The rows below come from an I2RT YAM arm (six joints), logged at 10 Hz.
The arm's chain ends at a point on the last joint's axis. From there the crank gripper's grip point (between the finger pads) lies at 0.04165 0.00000 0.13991 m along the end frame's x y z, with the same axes.
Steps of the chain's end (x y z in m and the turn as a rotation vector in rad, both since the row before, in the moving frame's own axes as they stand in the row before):
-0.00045, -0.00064, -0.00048, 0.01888, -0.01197, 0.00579
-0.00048, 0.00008, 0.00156, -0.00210, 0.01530, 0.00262
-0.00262, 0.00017, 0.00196, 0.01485, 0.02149, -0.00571
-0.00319, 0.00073, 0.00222, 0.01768, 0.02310, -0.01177
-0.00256, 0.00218, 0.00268, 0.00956, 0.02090, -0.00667
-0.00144, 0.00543, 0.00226, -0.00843, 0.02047, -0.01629
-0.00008, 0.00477, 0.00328, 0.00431, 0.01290, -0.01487
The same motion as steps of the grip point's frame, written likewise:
-0.00212, -0.00305, -0.00001, 0.01888, -0.01197, 0.00579
0.00166, 0.00049, 0.00091, -0.00210, 0.01530, 0.00262
0.00037, -0.00215, 0.00102, 0.01485, 0.02149, -0.00571
0.00001, -0.00224, 0.00119, 0.01768, 0.02310, -0.01177
0.00035, 0.00056, 0.00177, 0.00956, 0.02090, -0.00667
0.00142, 0.00590, 0.00138, -0.00843, 0.02047, -0.01629
0.00171, 0.00354, 0.00273, 0.00431, 0.01290, -0.01487

